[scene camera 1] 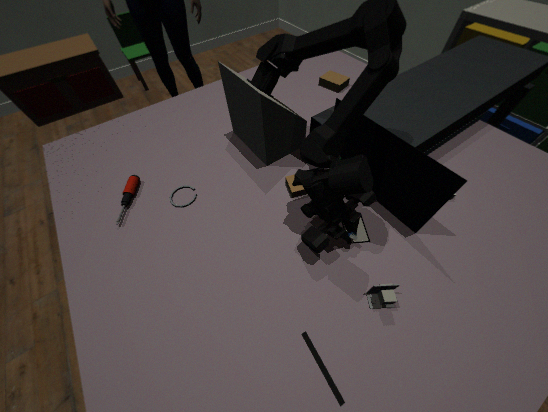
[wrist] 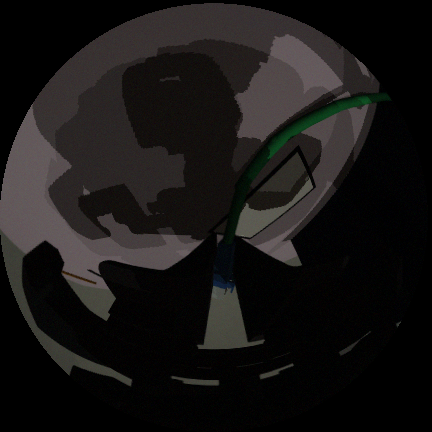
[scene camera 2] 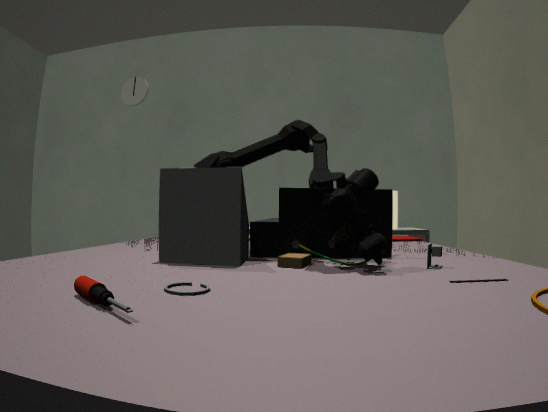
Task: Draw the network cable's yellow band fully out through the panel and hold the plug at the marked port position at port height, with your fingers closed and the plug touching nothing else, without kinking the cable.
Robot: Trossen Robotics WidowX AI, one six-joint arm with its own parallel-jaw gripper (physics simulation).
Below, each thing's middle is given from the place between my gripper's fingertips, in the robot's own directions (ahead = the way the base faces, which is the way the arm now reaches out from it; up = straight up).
The black-edged white rectangle (wrist: pixel 289 183) is 30 mm to the left of my hand, 30 mm behind it and 10 mm below it.
